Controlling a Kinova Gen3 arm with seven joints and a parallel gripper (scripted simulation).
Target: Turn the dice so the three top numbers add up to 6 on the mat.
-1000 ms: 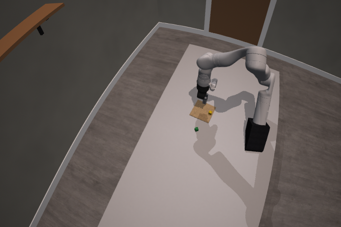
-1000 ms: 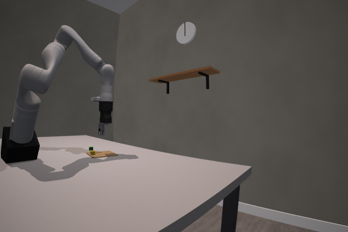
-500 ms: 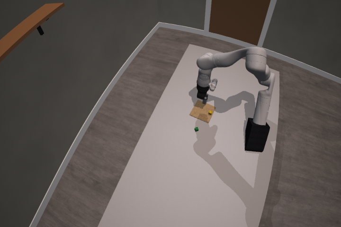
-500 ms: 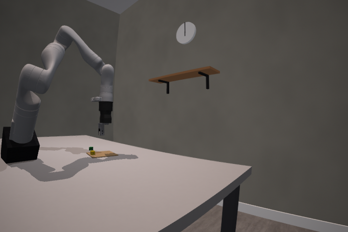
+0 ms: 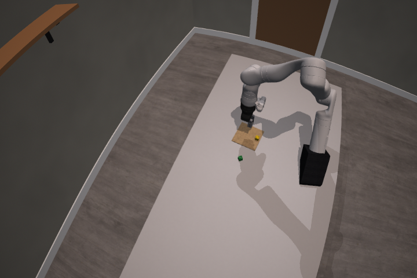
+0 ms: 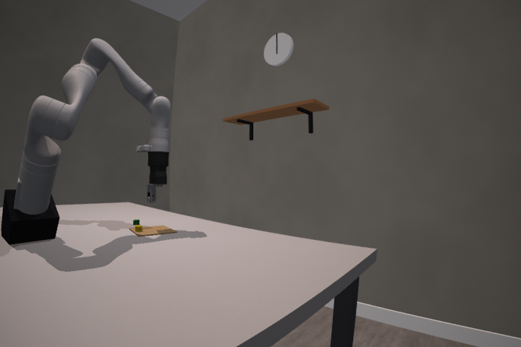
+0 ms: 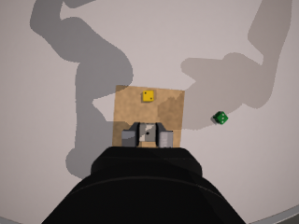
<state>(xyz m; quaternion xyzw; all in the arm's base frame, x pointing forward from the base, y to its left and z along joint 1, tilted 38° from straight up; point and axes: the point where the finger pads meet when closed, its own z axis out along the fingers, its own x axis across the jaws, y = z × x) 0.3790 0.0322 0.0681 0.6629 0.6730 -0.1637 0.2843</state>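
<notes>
The tan mat lies 120 mm below my hand. Also, from my hand: green die: 150 mm to the left, 110 mm below, 10 mm behind; yellow die: 110 mm below, 50 mm behind; white die: 10 mm below.
</notes>
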